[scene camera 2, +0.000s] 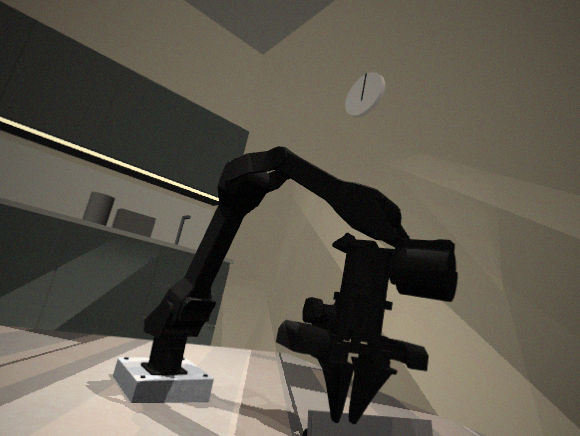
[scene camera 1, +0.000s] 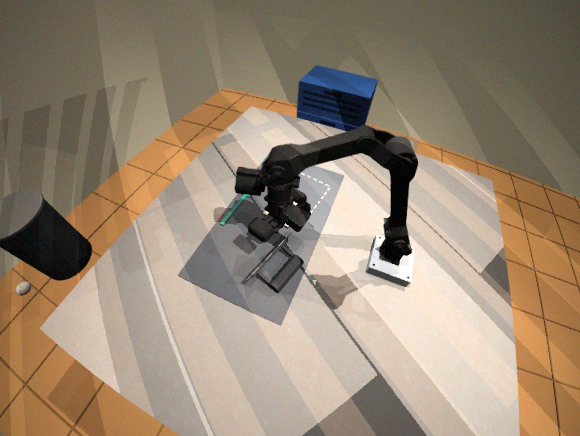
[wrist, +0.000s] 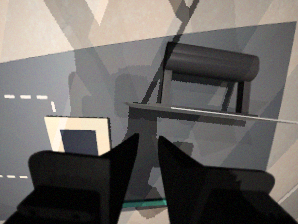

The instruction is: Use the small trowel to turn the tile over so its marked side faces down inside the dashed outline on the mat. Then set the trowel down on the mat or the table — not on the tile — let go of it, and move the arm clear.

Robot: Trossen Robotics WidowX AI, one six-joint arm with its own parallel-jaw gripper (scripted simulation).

Labels:
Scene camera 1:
my gripper
grey mat
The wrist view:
my gripper
tan square tile
grey mat

